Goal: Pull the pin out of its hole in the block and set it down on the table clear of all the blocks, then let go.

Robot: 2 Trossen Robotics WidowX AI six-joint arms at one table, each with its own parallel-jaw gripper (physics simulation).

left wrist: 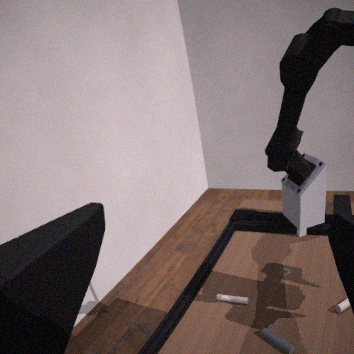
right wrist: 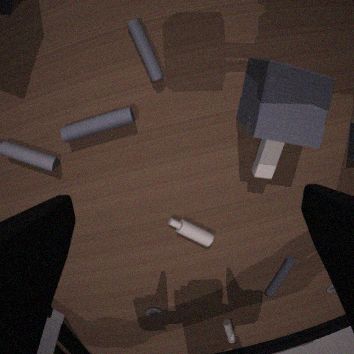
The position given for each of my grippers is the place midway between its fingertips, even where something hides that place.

My left gripper shows in the left wrist view (223, 222); in the right wrist view it is out of frame. My right gripper shows in the right wrist view (189, 203); in the left wrist view it is out of frame. A square-sided pin shows in the right wrist view (268, 152); in the left wrist view it is out of frame.
